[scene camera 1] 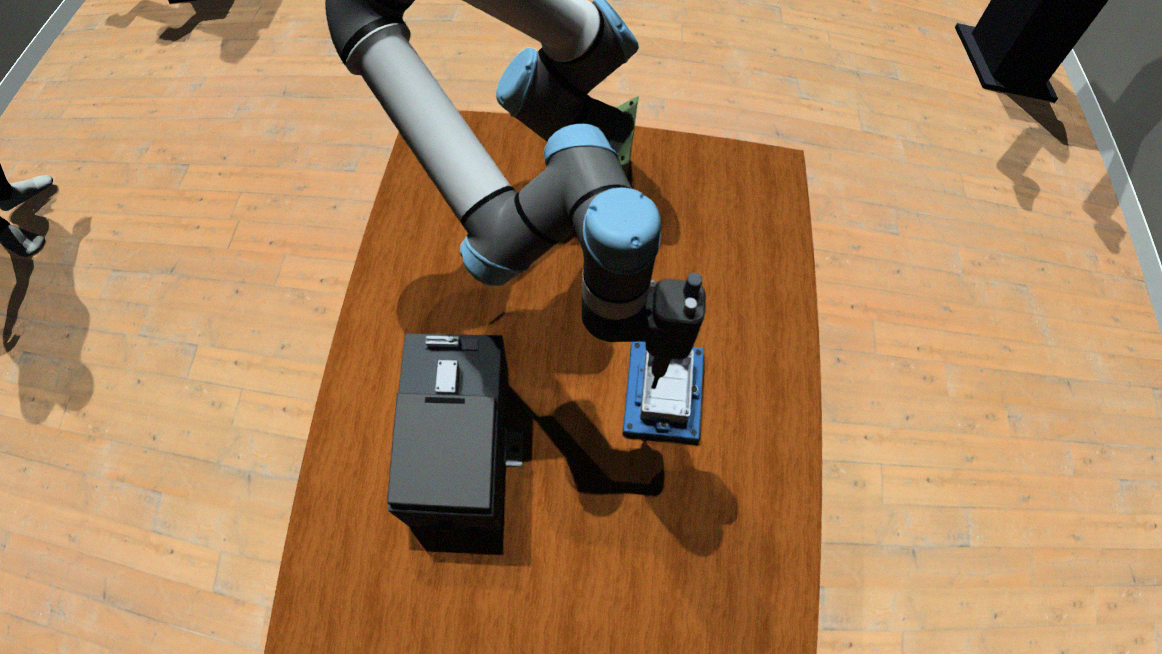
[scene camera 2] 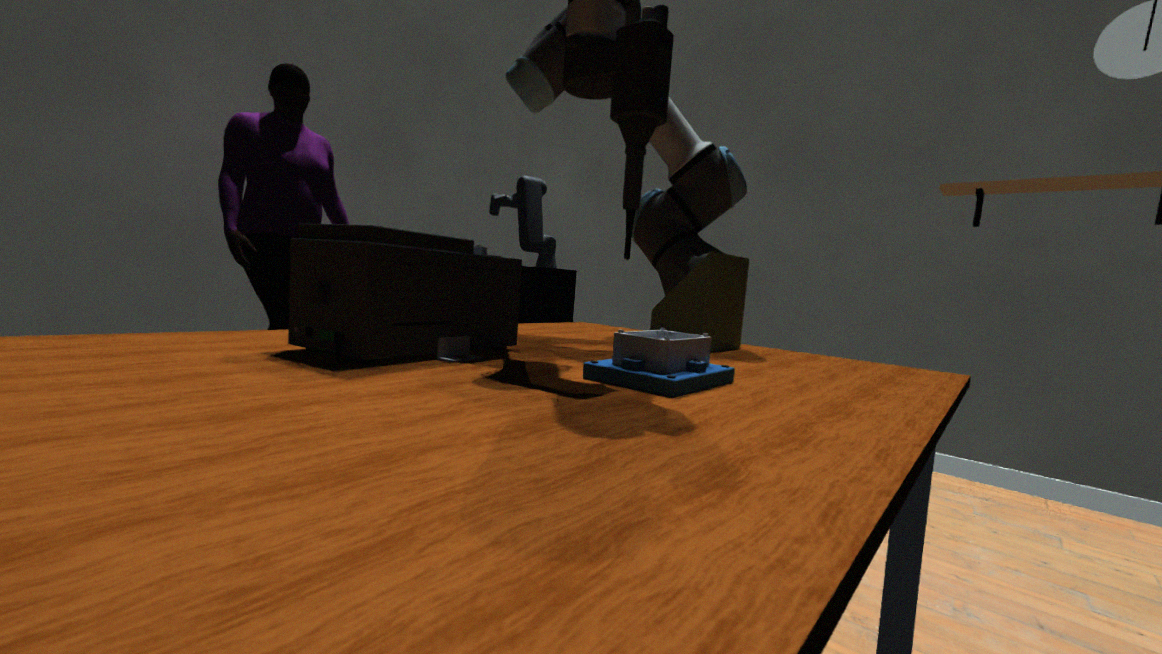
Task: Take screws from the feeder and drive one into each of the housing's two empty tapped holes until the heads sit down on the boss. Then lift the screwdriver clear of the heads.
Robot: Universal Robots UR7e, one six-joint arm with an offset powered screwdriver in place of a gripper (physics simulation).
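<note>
The light grey open-topped housing [scene camera 1: 670, 398] [scene camera 2: 660, 354] sits upright on a blue fixture plate [scene camera 1: 637, 427] [scene camera 2: 650, 381]. Small round details show at its rim corners in the scene camera 2 view; which are seated screw heads and which are empty holes is too small to tell. My screwdriver [scene camera 1: 655, 386] [scene camera 2: 626, 256] points down with its bit tip in the air, well above the housing and apart from it. No screw shows at the tip. The dark screw feeder [scene camera 1: 445, 450] [scene camera 2: 406, 296] stands left of the housing, with a small light outlet bracket [scene camera 1: 513, 463] [scene camera 2: 453, 347] low on its side.
The tall feeder body is the nearest obstacle. The arm's green base mount [scene camera 1: 628, 134] [scene camera 2: 707, 300] stands at the back of the wooden table [scene camera 1: 731, 243] [scene camera 2: 406, 487]. A person in purple [scene camera 2: 280, 170] and another small arm [scene camera 2: 530, 215] are beyond the table.
</note>
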